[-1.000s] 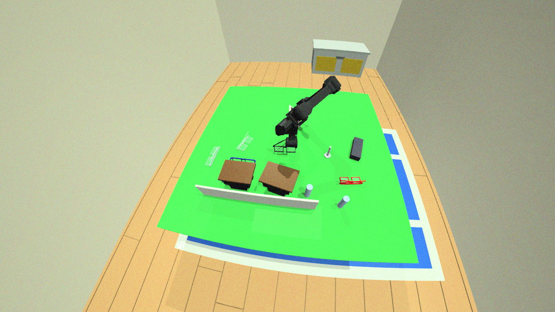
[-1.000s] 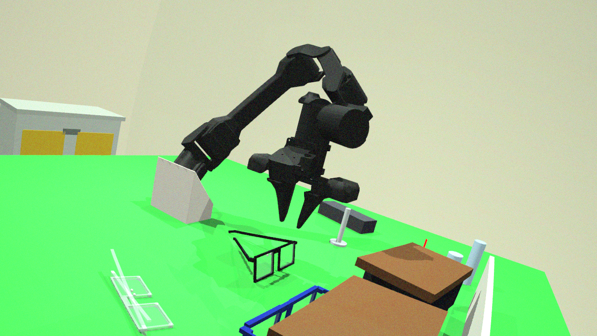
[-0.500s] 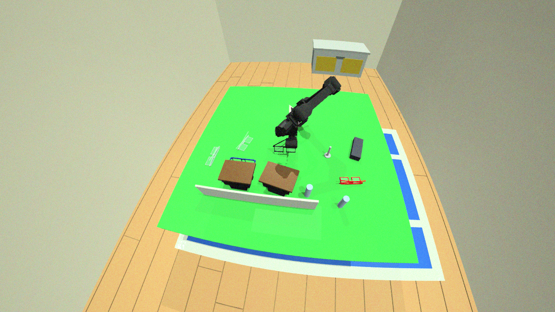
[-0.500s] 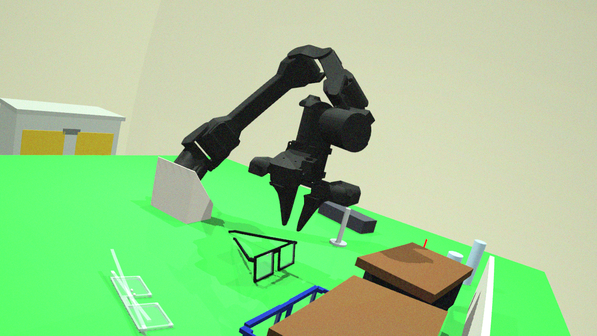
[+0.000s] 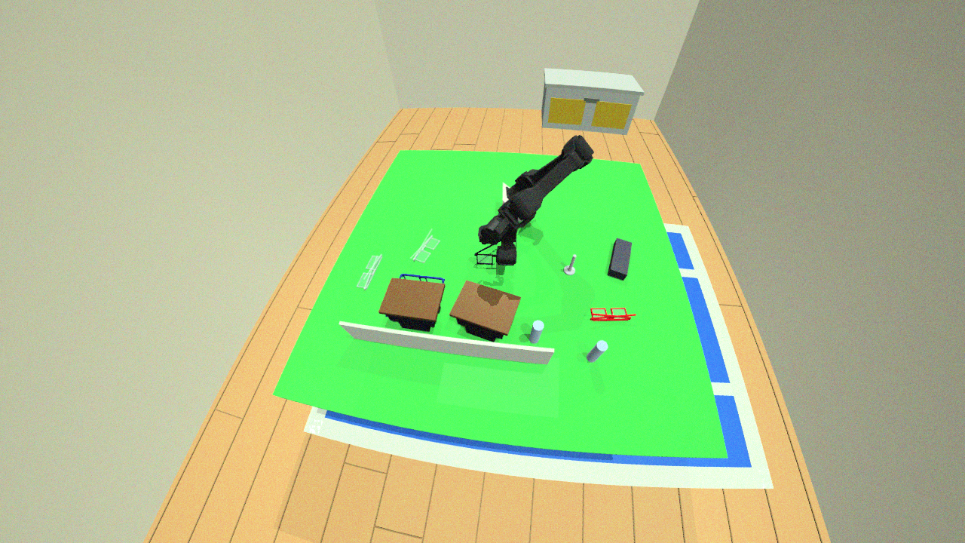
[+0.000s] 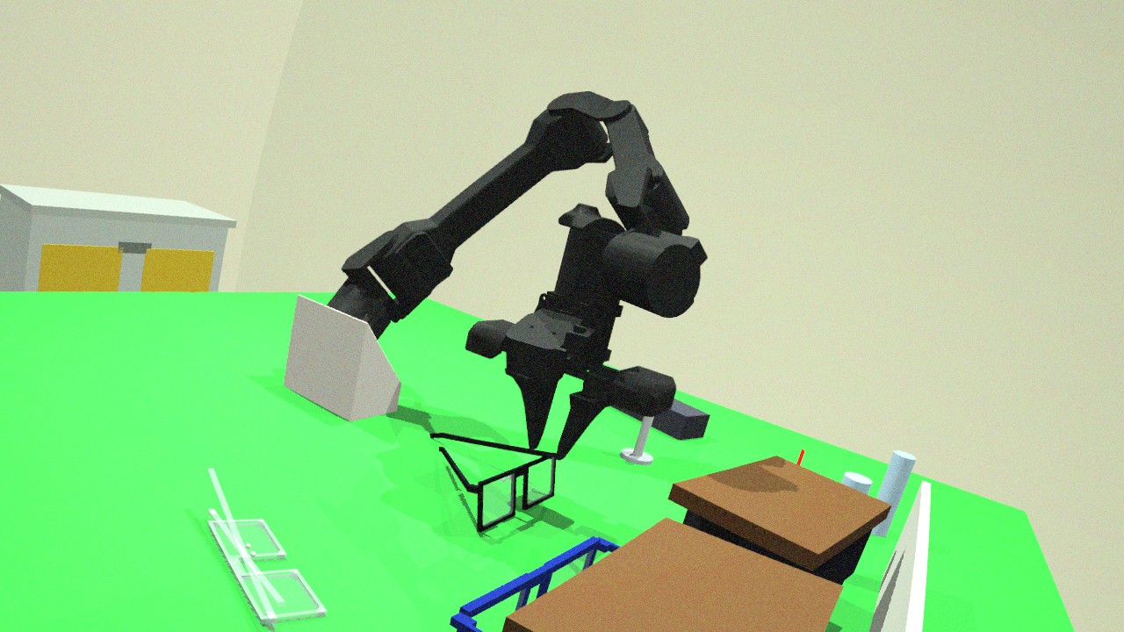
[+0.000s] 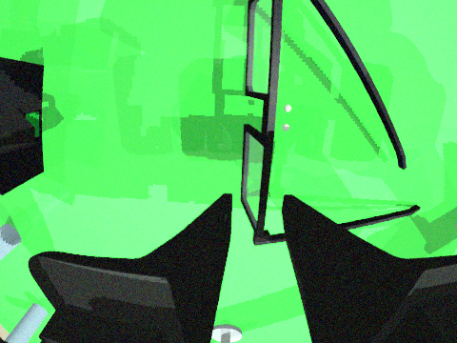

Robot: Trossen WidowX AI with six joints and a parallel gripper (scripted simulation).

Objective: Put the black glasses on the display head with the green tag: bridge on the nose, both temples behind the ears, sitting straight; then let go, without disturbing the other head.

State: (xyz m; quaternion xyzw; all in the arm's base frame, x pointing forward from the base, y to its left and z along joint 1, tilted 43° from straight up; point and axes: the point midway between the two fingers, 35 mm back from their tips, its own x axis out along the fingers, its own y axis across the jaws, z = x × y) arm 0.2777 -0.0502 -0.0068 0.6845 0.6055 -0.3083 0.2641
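My gripper tip is now 22 cm to the right of the white peg, 4 cm short of it and 3 cm above it. The rest, counted from my gripper tip: low white wall 31 cm ahead, 20 cm to the right; then dark block 42 cm to the left, 3 cm below, 1 cm ahead.
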